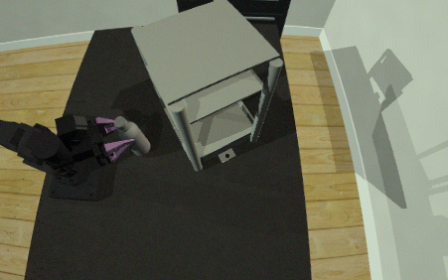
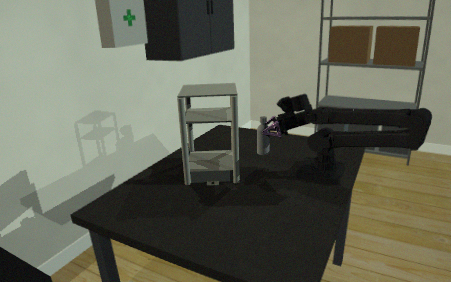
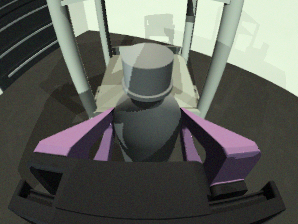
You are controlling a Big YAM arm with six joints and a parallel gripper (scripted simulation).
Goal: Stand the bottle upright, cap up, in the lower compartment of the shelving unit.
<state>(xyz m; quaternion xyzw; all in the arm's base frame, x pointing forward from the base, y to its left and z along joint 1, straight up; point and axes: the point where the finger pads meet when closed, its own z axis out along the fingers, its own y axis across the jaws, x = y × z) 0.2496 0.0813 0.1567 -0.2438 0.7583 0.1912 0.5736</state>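
The shelving unit is 18 cm ahead of my hand and 13 cm to the left of it. The rest, counted from my hand: grey bottle (right at my hand).
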